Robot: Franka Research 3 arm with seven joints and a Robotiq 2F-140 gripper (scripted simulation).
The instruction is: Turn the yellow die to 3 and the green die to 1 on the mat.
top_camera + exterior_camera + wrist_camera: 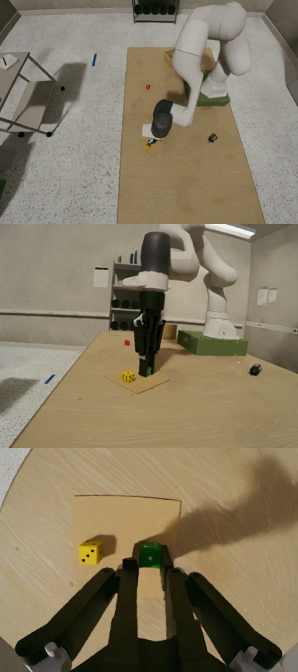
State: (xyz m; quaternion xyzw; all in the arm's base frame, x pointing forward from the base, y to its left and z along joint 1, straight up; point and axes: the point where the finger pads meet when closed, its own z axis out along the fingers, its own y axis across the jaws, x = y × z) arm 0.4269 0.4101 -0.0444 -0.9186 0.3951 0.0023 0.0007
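The green die is 20 mm below my hand. The rest, counted from my hand: black object (420 mm behind, 20 mm below, 10 mm to the right); then tan mat (40 mm below, 30 mm ahead, 20 mm to the left); then yellow die (60 mm ahead, 50 mm to the left, 20 mm below).
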